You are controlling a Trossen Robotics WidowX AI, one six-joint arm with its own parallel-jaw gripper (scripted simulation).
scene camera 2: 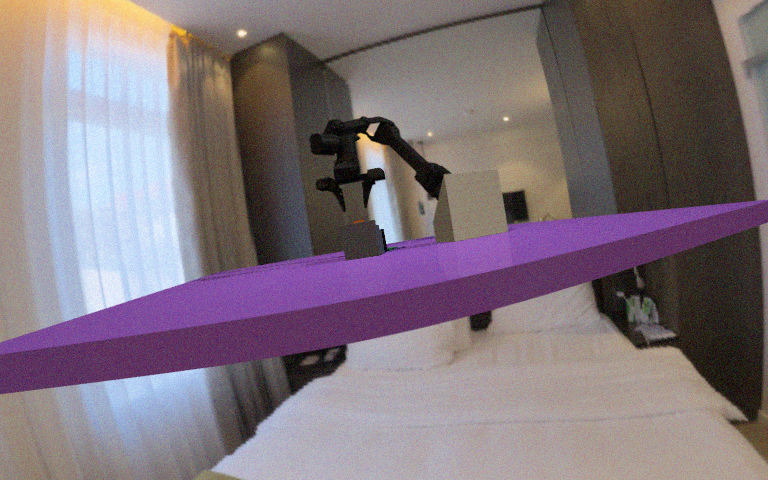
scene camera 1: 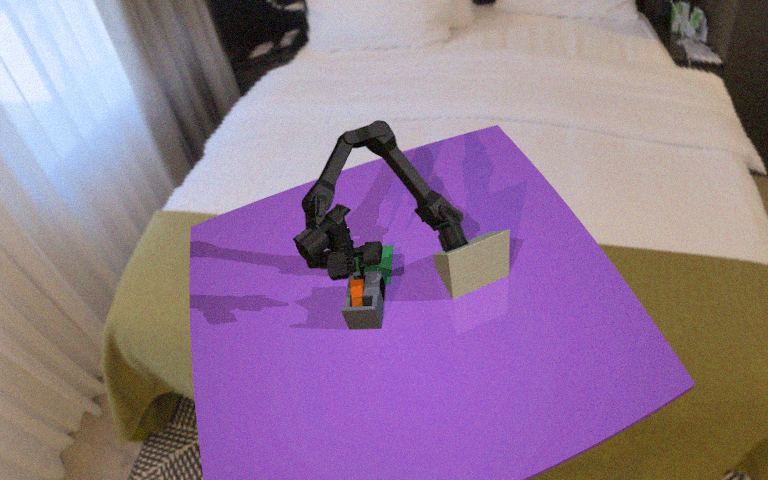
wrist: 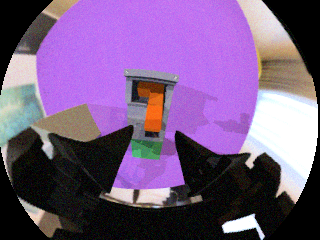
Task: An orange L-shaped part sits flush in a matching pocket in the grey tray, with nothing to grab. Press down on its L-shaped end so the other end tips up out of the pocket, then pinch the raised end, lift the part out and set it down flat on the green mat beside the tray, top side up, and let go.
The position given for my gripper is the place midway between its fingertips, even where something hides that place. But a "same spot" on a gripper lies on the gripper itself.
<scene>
My gripper shows in scene camera 2, in scene camera 1 [351,276] and in the wrist view. The same spot on my gripper: [wrist: 205,173] is [scene camera 2: 339,189].
</scene>
